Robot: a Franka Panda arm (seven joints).
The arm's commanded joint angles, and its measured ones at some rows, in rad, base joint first. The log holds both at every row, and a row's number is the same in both.
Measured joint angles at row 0:
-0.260 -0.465 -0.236 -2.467 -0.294 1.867 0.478
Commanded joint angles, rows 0 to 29:
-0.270 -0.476 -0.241 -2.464 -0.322 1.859 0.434
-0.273 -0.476 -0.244 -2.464 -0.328 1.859 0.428
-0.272 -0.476 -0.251 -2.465 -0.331 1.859 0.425
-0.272 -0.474 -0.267 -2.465 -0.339 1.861 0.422
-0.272 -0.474 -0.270 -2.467 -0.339 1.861 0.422
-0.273 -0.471 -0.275 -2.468 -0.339 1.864 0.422
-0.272 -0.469 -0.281 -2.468 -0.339 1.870 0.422
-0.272 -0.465 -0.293 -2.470 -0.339 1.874 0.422
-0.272 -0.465 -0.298 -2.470 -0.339 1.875 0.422
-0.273 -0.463 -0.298 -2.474 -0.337 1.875 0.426
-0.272 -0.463 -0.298 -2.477 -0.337 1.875 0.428
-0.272 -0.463 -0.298 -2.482 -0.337 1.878 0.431
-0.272 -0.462 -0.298 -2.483 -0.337 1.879 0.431
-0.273 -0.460 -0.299 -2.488 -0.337 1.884 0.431
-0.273 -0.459 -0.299 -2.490 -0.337 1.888 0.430
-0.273 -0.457 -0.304 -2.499 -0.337 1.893 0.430
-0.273 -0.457 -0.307 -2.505 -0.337 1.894 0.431
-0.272 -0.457 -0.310 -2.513 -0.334 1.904 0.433
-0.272 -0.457 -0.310 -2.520 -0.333 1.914 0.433
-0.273 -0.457 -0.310 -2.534 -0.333 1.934 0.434
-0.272 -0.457 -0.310 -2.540 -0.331 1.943 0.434
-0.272 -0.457 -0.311 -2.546 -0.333 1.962 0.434
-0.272 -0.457 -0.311 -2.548 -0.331 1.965 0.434
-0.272 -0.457 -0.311 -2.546 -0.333 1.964 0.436
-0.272 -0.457 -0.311 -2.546 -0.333 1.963 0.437
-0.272 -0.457 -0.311 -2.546 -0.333 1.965 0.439
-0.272 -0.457 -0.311 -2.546 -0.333 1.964 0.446
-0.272 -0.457 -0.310 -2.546 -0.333 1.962 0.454
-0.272 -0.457 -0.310 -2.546 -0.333 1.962 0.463
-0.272 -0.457 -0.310 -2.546 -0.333 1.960 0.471
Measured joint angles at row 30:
-0.269 -0.456 -0.309 -2.541 -0.323 1.944 0.444
